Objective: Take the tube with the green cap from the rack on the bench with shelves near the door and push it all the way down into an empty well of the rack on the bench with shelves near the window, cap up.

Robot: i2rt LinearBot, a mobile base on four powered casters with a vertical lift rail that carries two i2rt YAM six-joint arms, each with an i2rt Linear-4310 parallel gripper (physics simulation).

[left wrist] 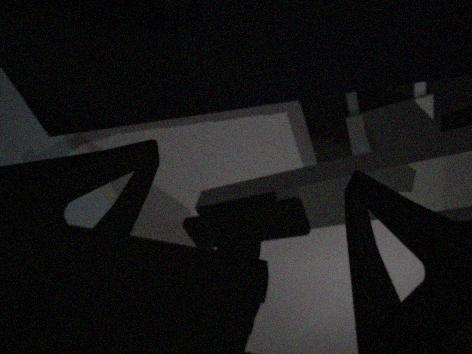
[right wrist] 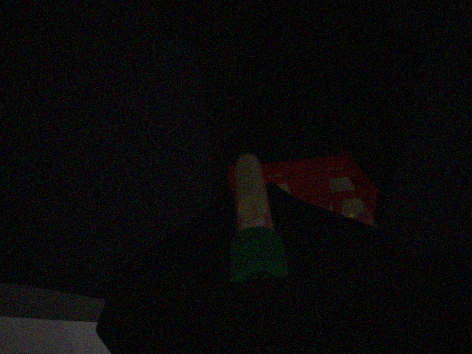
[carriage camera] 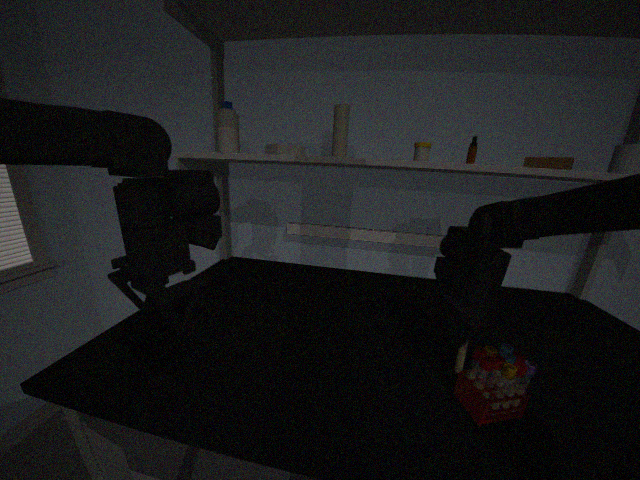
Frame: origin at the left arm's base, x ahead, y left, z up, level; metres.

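Where they show: left gripper, fingertip midpoint: (left wrist: 251, 165) (carriage camera: 164, 320); right gripper, fingertip midpoint: (right wrist: 250, 198) (carriage camera: 461, 345); left arm's base, origin of the base link: (left wrist: 243, 223).
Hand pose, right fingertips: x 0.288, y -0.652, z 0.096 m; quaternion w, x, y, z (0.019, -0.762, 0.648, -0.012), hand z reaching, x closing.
Note:
Things, the pixels of their top centre, and the offset from my right fingertips. "pt": a spot on its surface instead. Level surfaces: height alone.
- tube with the green cap, middle of its top: (right wrist: 261, 297) (carriage camera: 469, 325) dx -0.006, dy -0.001, dz +0.050 m
- red rack, middle of its top: (right wrist: 303, 242) (carriage camera: 493, 382) dx -0.058, dy -0.038, dz -0.037 m
- dark bench top, its level: dz -0.094 m
- shelf, its level: dz +0.348 m
- white bottle, surface spot: (carriage camera: 229, 130) pt dx +0.489, dy +0.615, dz +0.445 m
- tall cylinder, surface spot: (carriage camera: 340, 130) pt dx +0.470, dy +0.235, dz +0.459 m
- yellow-lidded jar, surface spot: (carriage camera: 422, 151) pt dx +0.361, dy -0.009, dz +0.397 m
- amber bottle, surface spot: (carriage camera: 471, 151) pt dx +0.378, dy -0.173, dz +0.410 m
- window, surface spot: (carriage camera: 12, 222) pt dx +0.611, dy +1.689, dz +0.049 m
The tube with the green cap (carriage camera: 460, 358) (right wrist: 252, 195) is held cap up, slightly tilted in the carriage view. Its green cap (right wrist: 258, 252) shows in the right wrist view. My right gripper (carriage camera: 467, 333) (right wrist: 250, 198) is shut on this tube. The tube's lower end appears at the upper left edge of the red rack (carriage camera: 467, 397) (right wrist: 315, 172); I cannot tell whether it touches. The rack stands on the bench at the lower right and holds several tubes with coloured caps. My left gripper (carriage camera: 155, 304) (left wrist: 251, 165) is open and empty, over the bench's left part.
The dark bench top (carriage camera: 289, 361) spans the carriage view. A shelf (carriage camera: 382, 164) behind it bears a white bottle (carriage camera: 229, 130), a tall cylinder (carriage camera: 340, 130), a yellow-lidded jar (carriage camera: 422, 151) and an amber bottle (carriage camera: 471, 151). A window (carriage camera: 12, 222) is at the far left.

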